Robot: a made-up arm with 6 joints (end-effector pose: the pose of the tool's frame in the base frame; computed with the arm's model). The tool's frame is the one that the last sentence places. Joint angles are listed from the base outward.
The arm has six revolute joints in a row. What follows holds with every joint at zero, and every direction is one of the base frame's.
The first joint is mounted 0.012 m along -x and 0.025 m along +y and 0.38 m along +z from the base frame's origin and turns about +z.
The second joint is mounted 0.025 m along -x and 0.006 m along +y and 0.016 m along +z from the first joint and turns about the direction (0, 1, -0.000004).
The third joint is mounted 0.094 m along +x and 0.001 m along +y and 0.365 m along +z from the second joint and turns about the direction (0, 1, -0.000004).
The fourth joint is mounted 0.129 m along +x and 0.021 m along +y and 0.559 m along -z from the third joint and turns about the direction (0, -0.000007, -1).
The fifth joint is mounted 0.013 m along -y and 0.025 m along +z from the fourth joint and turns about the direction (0, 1, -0.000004).
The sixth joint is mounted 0.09 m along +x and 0.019 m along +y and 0.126 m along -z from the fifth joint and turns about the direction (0, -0.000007, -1).
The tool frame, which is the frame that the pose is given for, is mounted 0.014 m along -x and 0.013 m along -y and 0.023 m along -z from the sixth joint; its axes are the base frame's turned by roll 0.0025, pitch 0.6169 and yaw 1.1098 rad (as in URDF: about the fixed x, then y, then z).
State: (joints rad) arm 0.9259 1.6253 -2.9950 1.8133 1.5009 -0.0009
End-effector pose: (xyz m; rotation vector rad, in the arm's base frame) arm 0.4382 0.9043 0.3118 1.5217 0.2427 1.7244
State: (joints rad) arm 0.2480 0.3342 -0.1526 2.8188 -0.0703 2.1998
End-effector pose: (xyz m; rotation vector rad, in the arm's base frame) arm 0.0960 0.0247 0.0367 -0.5335 0.4003 2.6126
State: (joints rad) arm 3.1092 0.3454 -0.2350 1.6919 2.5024 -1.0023
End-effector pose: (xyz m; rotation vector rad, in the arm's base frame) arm -0.2886 -0.1583 0.2253 -0.5160 -2.2771 -1.0728
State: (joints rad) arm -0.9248 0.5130 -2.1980 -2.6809 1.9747 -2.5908
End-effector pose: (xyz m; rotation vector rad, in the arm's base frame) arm 0.4062 -0.6305 1.0173 1.7333 2.1903 1.1083
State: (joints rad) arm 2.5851 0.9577 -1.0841 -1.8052 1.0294 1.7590
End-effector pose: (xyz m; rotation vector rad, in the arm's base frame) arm -0.4379 0.3622 -0.1286 1.4684 1.4581 -2.1452
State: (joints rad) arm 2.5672 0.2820 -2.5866 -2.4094 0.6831 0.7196
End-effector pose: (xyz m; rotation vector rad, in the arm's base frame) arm -0.4970 0.3414 1.3001 -0.7350 -2.5035 0.4928
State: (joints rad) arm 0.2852 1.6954 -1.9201 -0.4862 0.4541 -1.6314
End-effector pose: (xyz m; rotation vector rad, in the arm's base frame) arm 0.5900 0.2377 -0.4031 0.6228 -0.1589 -2.6687
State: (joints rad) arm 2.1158 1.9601 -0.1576 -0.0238 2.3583 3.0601
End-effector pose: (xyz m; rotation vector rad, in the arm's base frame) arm 0.0538 -0.1681 0.3337 1.9084 1.3557 0.6848
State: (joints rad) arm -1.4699 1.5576 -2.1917 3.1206 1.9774 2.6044
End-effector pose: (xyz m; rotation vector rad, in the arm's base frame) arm 0.0879 -0.8891 0.0337 -2.5220 0.1659 -0.7147
